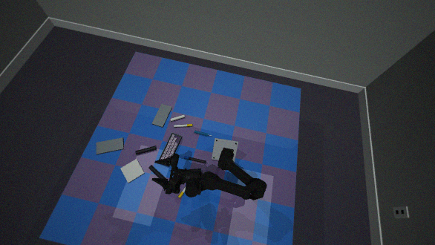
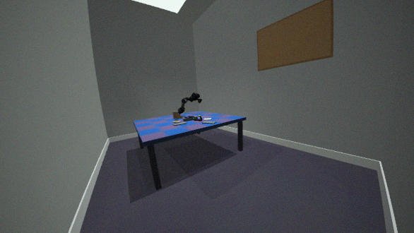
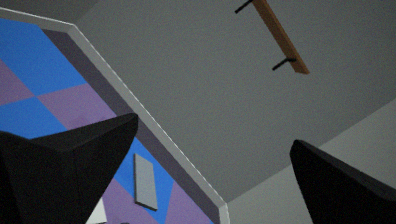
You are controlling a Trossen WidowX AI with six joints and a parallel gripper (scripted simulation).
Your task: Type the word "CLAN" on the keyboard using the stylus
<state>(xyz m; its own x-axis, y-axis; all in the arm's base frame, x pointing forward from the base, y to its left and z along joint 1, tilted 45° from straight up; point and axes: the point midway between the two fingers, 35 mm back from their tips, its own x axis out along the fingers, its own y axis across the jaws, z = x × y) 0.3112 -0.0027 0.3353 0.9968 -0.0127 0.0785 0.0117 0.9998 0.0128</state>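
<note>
Now: the teal hexagonal stylus 35 cm to the right of my gripper tip, 31 cm below it and 18 cm behind it. From my gripper tip the other things lie so: white square pad: 31 cm below, 20 cm ahead, 3 cm to the right; grey slab: 38 cm ahead, 31 cm below, 15 cm to the right.
</note>
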